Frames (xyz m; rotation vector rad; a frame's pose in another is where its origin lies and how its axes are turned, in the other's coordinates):
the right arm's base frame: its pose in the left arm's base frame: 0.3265 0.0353 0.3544 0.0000 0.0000 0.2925
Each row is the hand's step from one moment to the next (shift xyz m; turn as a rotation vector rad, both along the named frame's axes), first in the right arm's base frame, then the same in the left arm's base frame.
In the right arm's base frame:
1: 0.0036 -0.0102 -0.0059 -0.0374 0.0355 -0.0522
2: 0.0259 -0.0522 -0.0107 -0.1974 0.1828 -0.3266
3: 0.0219 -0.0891 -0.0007 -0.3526 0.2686 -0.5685
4: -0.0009 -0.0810 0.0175 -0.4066 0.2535 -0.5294
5: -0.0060 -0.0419 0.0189 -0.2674 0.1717 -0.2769
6: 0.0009 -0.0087 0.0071 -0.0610 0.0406 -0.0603
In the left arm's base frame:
1: 0.0064 -0.0087 -0.0059 -0.0460 0.0232 -0.0522
2: 0.0399 -0.0425 -0.0107 -0.2417 0.1181 -0.3266
3: 0.0467 -0.0790 -0.0007 -0.4151 0.1555 -0.5685
4: 0.0225 -0.0778 0.0175 -0.4624 0.1255 -0.5294
5: 0.0063 -0.0419 0.0189 -0.3056 0.0873 -0.2769
6: 0.0034 -0.0081 0.0071 -0.0701 0.0213 -0.0603

